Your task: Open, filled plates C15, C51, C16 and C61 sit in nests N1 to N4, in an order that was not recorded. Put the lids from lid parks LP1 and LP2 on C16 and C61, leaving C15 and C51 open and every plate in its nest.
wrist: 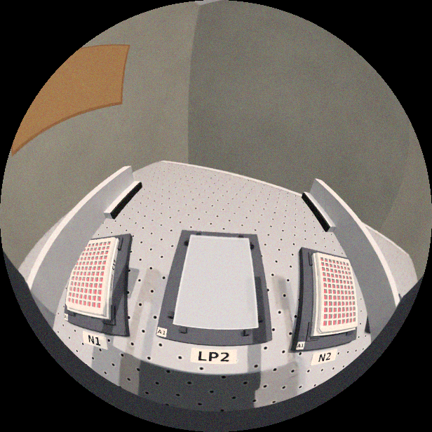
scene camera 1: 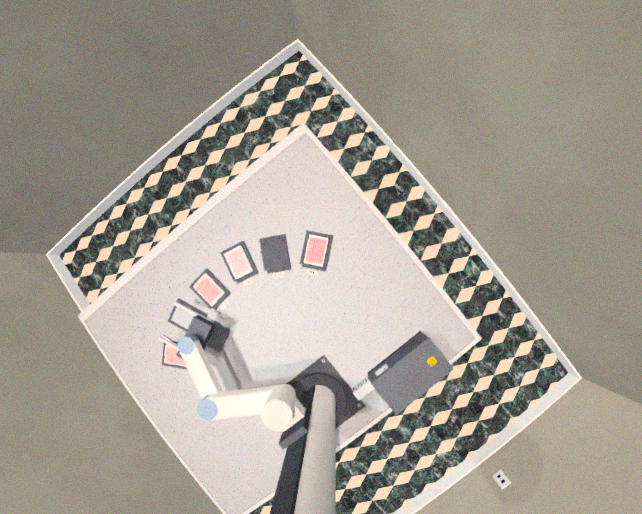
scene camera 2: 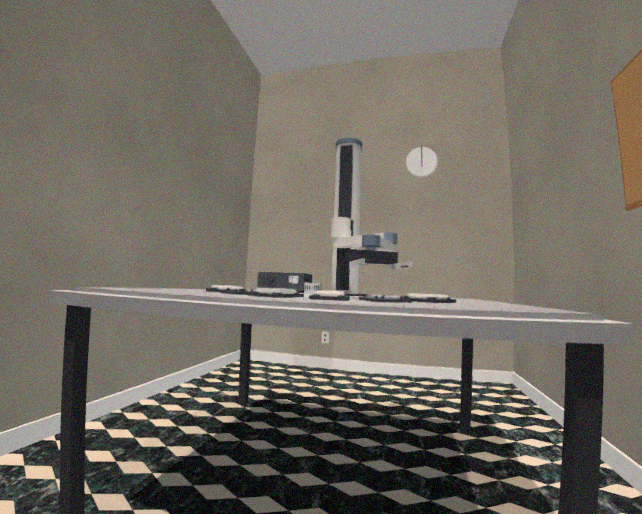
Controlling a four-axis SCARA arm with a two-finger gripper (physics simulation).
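Where they show: gripper, fingertip midpoint: (scene camera 1: 167,320) (scene camera 2: 387,262); arm's base, origin of the base link: (scene camera 1: 319,399).
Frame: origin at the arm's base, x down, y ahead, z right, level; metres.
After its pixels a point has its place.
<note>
My gripper (scene camera 1: 171,321) @[x -0.138, y 0.691, z -0.263 m] (wrist: 224,176) is open and empty, its fingers wide apart above and around the lid park LP2 (wrist: 167,320). A pale translucent lid (scene camera 1: 181,316) @[x -0.031, y 0.690, z -0.264 m] (wrist: 215,282) lies flat on LP2. The N1 plate (scene camera 1: 172,353) @[x -0.039, y 0.582, z -0.405 m] (wrist: 93,277) and N2 plate (scene camera 1: 207,288) @[x -0.035, y 0.711, z -0.080 m] (wrist: 336,292) are open, with reddish wells, each in its nest. The N3 plate (scene camera 1: 239,261) @[x -0.042, y 0.711, z 0.117 m] looks paler, as under a lid, in its nest. Lid park LP1 (scene camera 1: 275,253) @[x -0.023, y 0.639, z 0.264 m] is bare. The N4 plate (scene camera 1: 316,250) @[x -0.038, y 0.532, z 0.416 m] looks open in its nest. Plate codes are not readable.
A dark grey box (scene camera 1: 409,372) @[x -0.128, y -0.098, z 0.401 m] (scene camera 2: 284,280) @[x -0.081, y -0.035, z 0.373 m] stands beside the arm's base on the table (scene camera 1: 332,315) @[x -0.013, y 0.263, z 0.290 m] (scene camera 2: 482,318) @[x 0.000, y 1.040, z -0.470 m]. The nests and lid parks form an arc, with N1 and N2 on either side of LP2. The arm partly hides N1 in scene camera 1.
</note>
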